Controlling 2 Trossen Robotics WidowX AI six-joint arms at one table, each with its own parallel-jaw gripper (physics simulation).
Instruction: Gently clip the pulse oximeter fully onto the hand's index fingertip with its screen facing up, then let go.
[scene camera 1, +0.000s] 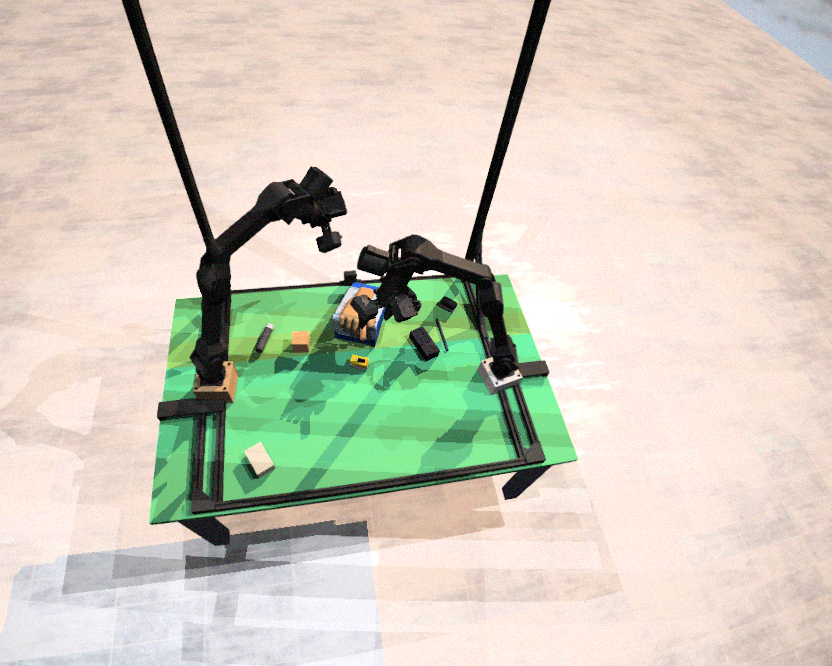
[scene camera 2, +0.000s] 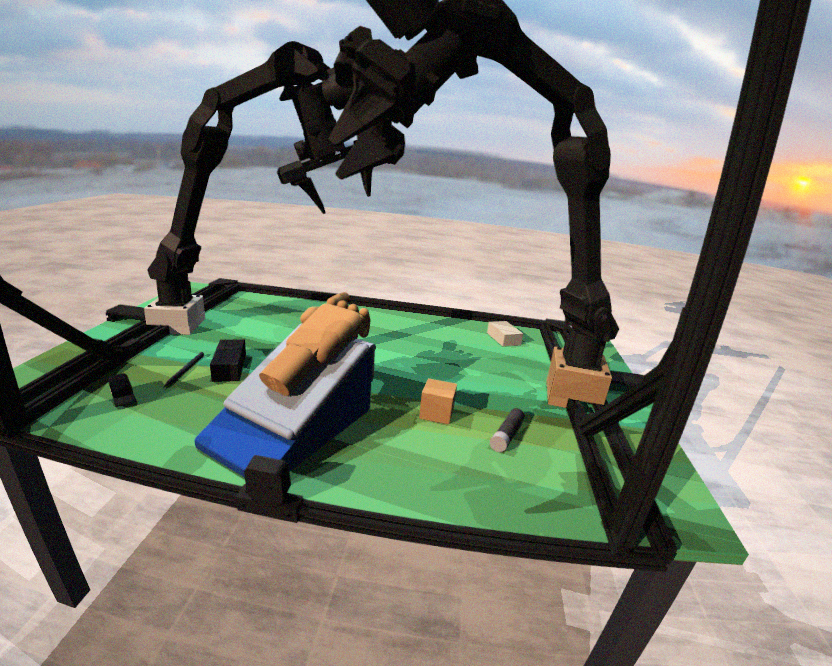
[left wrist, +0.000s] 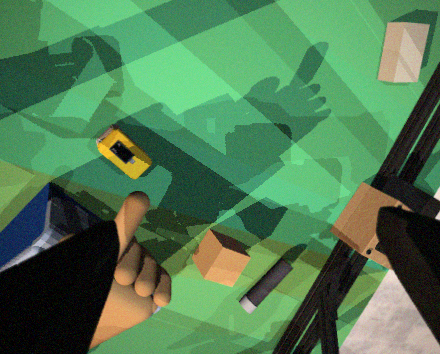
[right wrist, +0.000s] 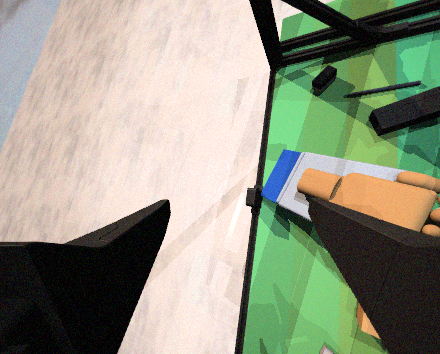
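Where they show: left gripper, fingertip midpoint: (scene camera 1: 373, 323) (scene camera 2: 346, 204) (left wrist: 248, 227); right gripper, fingertip midpoint: (scene camera 1: 337, 223) (scene camera 2: 335, 161) (right wrist: 239, 205); left arm's base at its link origin: (scene camera 1: 501, 368) (scene camera 2: 174, 301); right arm's base at its link origin: (scene camera 1: 213, 376) (scene camera 2: 581, 361).
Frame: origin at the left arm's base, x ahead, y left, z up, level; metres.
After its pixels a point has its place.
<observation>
The yellow pulse oximeter (scene camera 1: 359, 361) @[x 0.410, y -0.190, z -0.028 m] (left wrist: 124, 152) @[x 0.406, y -0.190, z -0.026 m] lies flat on the green table (scene camera 1: 380, 430) @[x 0.423, y 0.039, z -0.059 m], screen up, a short way in front of the hand's index fingertip (left wrist: 136, 201) and apart from it. The tan hand (scene camera 1: 355, 319) @[x 0.401, y -0.256, z 0.107 m] (scene camera 2: 316, 340) @[x 0.368, y -0.346, z 0.076 m] (left wrist: 132, 270) @[x 0.403, y -0.248, z 0.104 m] (right wrist: 359, 193) @[x 0.359, y -0.328, z 0.080 m] rests on a grey and blue wedge (scene camera 2: 235, 436) @[x 0.267, y -0.449, z -0.028 m] (right wrist: 280, 173) @[x 0.274, y -0.458, z -0.030 m]. My left gripper (scene camera 1: 404, 305) (scene camera 2: 342, 194) @[x 0.394, y -0.132, z 0.248 m] (left wrist: 248, 227) @[x 0.394, y -0.132, z 0.248 m] is open and empty, hovering above the hand. My right gripper (scene camera 1: 328, 241) (right wrist: 239, 205) @[x 0.395, y -0.434, z 0.332 m] is open and empty, raised high near the table's back edge. The oximeter is hidden in scene camera 2.
An orange cube (scene camera 1: 300, 340) @[x 0.566, y -0.313, z -0.009 m] (scene camera 2: 437, 401) @[x 0.558, y -0.348, z -0.020 m] (left wrist: 220, 258) @[x 0.549, y -0.310, z -0.009 m] and a dark cylinder (scene camera 1: 264, 337) @[x 0.670, y -0.378, z -0.034 m] (scene camera 2: 506, 430) @[x 0.659, y -0.407, z -0.033 m] (left wrist: 266, 281) @[x 0.664, y -0.373, z -0.041 m] lie beside the hand. A beige block (scene camera 1: 259, 459) @[x 0.772, y 0.018, z -0.029 m] (scene camera 2: 505, 333) @[x 0.762, y -0.025, z -0.029 m], two black boxes (scene camera 1: 424, 342) @[x 0.186, y -0.187, z -0.025 m] (scene camera 1: 447, 304) @[x 0.043, y -0.310, z -0.029 m] and a black pen (scene camera 1: 441, 333) @[x 0.106, y -0.216, z -0.051 m] (scene camera 2: 184, 369) @[x 0.106, y -0.223, z -0.052 m] also lie on the table.
</observation>
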